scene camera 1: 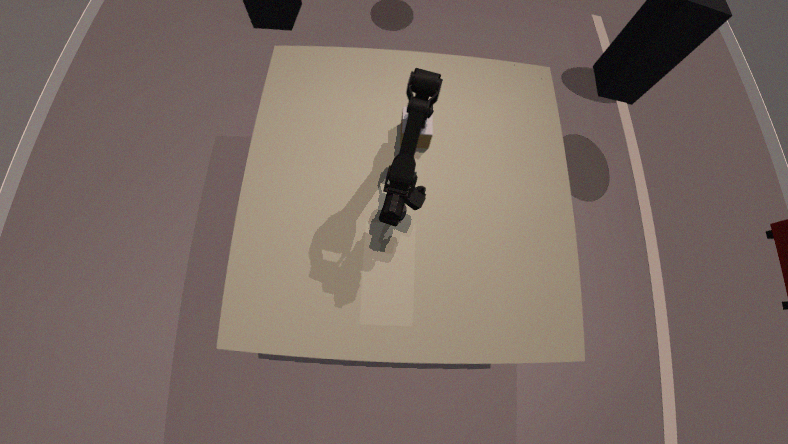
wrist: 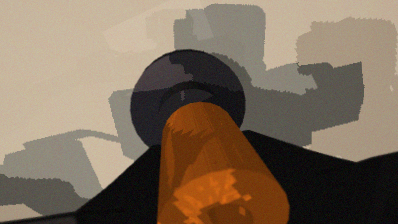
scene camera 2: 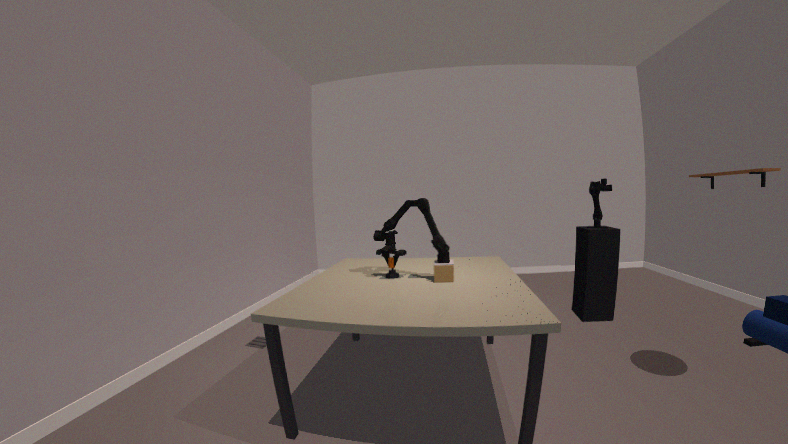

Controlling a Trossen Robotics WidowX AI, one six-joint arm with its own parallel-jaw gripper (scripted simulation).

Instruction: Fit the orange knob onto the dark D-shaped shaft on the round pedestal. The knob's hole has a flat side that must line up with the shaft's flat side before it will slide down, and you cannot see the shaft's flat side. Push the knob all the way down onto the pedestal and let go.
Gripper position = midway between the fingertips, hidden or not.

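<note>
There is a round pedestal [wrist: 177,78] here in my view. There is an orange knob [wrist: 206,162] as well, and I am holding that knob in my gripper [wrist: 202,145].
</note>
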